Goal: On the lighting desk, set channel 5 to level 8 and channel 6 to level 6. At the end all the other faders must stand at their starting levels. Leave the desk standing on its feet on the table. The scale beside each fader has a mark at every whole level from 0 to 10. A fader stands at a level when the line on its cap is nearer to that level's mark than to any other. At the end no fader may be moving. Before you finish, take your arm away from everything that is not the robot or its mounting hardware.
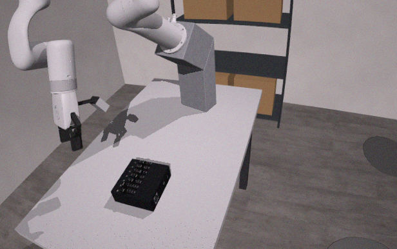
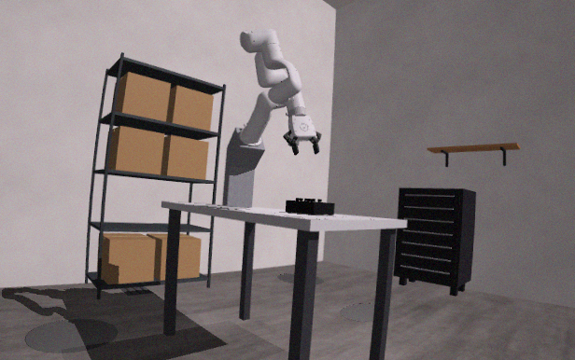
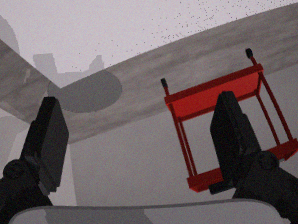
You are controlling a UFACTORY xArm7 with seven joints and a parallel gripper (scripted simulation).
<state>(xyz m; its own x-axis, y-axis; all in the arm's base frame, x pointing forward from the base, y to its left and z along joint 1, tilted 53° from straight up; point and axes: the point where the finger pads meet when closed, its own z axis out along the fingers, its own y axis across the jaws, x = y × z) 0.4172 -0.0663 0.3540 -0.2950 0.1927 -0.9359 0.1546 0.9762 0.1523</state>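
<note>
Right now the channel 6 fader cap is 19 cm below my hand, 11 cm to the left of it and 3 cm behind it. Also, from my hand: channel 5 fader cap: 19 cm below, 13 cm to the left, 5 cm behind; then master fader cap: 19 cm below, 12 cm to the left.
</note>
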